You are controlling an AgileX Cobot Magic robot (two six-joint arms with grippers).
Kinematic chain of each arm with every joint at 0, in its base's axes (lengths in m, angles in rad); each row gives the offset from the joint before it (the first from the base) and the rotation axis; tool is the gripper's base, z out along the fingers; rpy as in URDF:
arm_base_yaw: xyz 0 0 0.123 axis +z
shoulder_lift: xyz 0 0 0 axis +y
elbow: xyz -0.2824 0 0.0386 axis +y
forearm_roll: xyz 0.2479 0 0.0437 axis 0.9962 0 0.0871
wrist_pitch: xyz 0 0 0 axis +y
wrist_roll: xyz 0.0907 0 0.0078 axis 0.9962 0 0.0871
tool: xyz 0 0 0 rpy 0 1.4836 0
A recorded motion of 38 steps. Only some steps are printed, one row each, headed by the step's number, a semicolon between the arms.
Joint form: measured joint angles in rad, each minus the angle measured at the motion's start. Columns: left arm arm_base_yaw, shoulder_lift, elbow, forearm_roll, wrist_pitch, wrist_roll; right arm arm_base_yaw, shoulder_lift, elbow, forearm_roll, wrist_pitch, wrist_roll.
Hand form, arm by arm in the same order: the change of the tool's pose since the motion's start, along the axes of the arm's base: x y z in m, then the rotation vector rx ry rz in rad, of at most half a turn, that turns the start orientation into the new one. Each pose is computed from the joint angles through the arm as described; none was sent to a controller.
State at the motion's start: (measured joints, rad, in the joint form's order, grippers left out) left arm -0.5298 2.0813 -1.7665 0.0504 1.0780 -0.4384; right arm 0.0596 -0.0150 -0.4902 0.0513 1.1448 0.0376
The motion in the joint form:
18: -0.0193 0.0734 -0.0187 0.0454 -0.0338 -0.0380; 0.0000 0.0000 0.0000 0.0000 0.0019 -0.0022
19: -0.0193 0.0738 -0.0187 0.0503 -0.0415 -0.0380; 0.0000 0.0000 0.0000 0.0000 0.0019 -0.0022
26: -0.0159 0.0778 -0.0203 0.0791 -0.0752 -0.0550; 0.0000 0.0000 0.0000 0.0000 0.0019 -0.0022
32: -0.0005 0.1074 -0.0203 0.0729 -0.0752 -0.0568; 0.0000 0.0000 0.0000 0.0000 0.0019 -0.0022
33: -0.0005 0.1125 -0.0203 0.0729 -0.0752 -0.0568; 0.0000 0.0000 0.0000 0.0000 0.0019 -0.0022
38: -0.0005 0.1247 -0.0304 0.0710 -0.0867 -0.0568; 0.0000 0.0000 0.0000 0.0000 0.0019 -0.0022
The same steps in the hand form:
18: 0.0079 -0.0108 -0.0270 0.0385 -0.0014 0.0036; -0.0001 0.0000 -0.0001 -0.0020 0.0017 0.0012
19: 0.0087 -0.0109 -0.0270 0.0385 -0.0100 0.0016; -0.0001 0.0000 -0.0001 -0.0020 0.0017 0.0012
26: 0.0135 -0.0096 -0.0273 0.0403 -0.0492 0.0103; -0.0001 0.0000 -0.0001 -0.0020 0.0017 0.0012
32: 0.0186 -0.0049 -0.0411 0.0504 -0.0204 0.0284; -0.0001 0.0000 -0.0001 -0.0020 0.0017 0.0012
33: 0.0189 -0.0051 -0.0434 0.0531 -0.0160 0.0283; -0.0001 0.0000 -0.0001 -0.0020 0.0017 0.0012
38: 0.0215 -0.0069 -0.0462 0.0463 -0.0228 0.0278; -0.0001 0.0000 -0.0001 -0.0020 0.0017 0.0012

